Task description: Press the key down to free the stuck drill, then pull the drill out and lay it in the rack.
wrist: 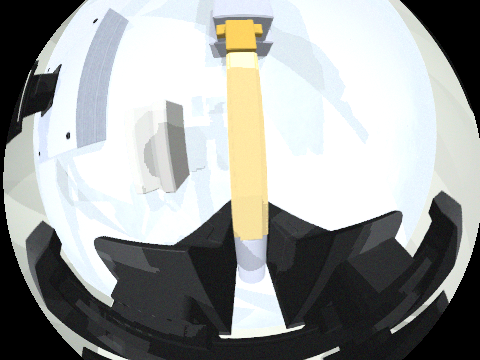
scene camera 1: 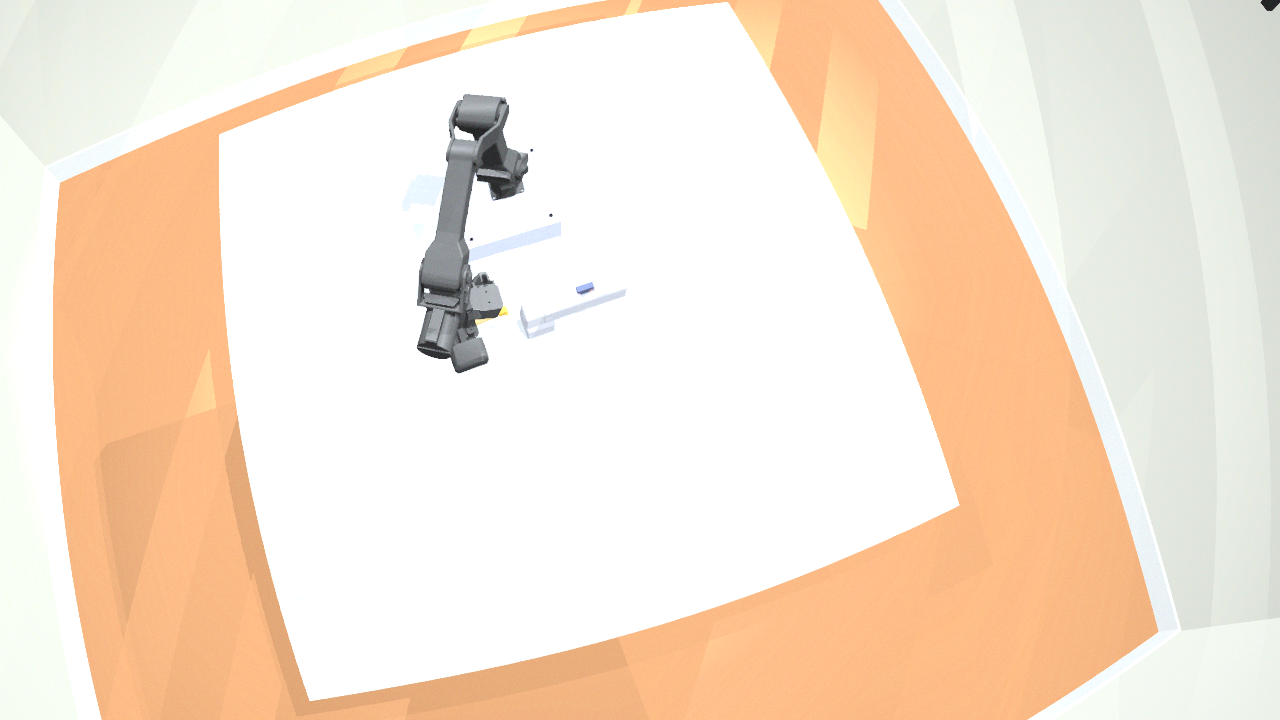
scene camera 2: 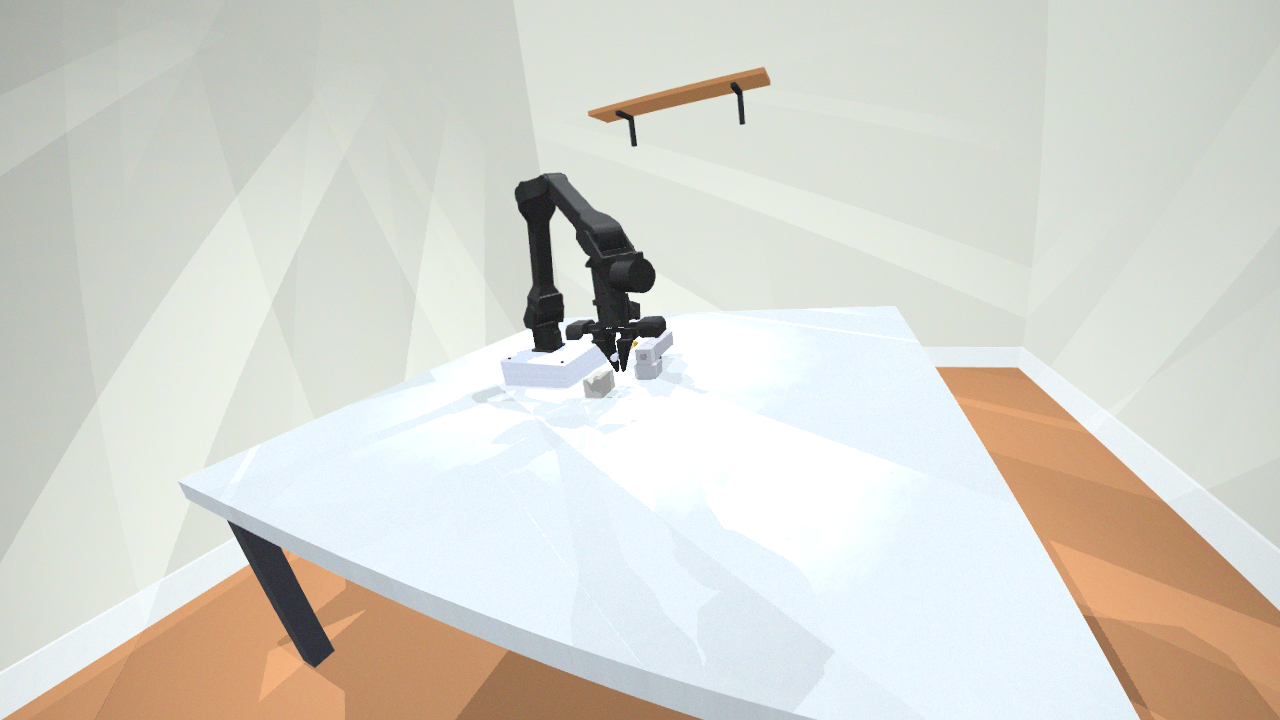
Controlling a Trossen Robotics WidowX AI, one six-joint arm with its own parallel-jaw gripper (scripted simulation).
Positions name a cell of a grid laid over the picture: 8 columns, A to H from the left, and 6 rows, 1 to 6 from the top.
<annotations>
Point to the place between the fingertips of my gripper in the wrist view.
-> At E4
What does my gripper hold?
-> A yellow drill.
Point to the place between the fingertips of my gripper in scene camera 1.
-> C3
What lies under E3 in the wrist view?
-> A yellow drill.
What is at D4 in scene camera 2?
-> A grey rack.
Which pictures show my gripper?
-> The wrist view, scene camera 1 and scene camera 2: all of them.
</annotations>
